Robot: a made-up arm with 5 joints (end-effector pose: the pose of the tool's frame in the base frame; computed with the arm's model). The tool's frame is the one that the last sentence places. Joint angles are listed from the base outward.
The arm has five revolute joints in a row. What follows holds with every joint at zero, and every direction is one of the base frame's.
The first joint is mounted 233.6 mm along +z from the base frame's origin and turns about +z.
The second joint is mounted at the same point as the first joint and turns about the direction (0, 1, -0.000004).
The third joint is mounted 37.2 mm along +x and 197.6 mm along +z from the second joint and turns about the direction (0, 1, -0.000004).
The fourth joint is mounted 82 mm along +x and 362.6 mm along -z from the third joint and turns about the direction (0, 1, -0.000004).
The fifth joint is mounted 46.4 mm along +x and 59.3 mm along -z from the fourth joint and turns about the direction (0, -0.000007, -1).
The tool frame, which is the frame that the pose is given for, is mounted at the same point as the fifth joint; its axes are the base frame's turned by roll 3.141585, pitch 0 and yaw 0 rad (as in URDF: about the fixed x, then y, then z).
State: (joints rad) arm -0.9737 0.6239 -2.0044 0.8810 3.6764
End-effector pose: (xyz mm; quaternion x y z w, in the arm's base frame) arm 329.7 -484.9 354.3 0.6635 0.7062 -0.0538 0.2412
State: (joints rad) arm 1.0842 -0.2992 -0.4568 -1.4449 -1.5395
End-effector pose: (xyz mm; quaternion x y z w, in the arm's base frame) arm 143.2 270.7 298.2 0.1160 0.4381 0.8684 0.2012
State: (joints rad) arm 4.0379 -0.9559 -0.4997 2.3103 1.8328
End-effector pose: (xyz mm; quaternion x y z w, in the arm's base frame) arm -134.5 -168.2 343.8 0.4107 0.8121 0.4057 0.0849
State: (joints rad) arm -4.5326 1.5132 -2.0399 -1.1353 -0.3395
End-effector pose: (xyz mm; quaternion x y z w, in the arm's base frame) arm -90.7 499.2 -12.8 -0.3383 -0.5831 -0.5623 0.4789
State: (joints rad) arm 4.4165 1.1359 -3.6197 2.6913 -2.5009
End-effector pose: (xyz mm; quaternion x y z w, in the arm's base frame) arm -112.2 -368.1 552.6 -0.9450 -0.3101 -0.0596 0.0847
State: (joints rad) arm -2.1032 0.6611 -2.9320 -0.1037 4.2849
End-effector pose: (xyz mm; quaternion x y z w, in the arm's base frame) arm -194.4 -329.9 738.0 0.3737 -0.0196 -0.4282 0.8226
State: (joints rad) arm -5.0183 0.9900 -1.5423 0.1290 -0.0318
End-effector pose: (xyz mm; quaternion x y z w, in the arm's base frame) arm 154.3 488.5 10.2 -0.7793 -0.5904 -0.1714 0.1215
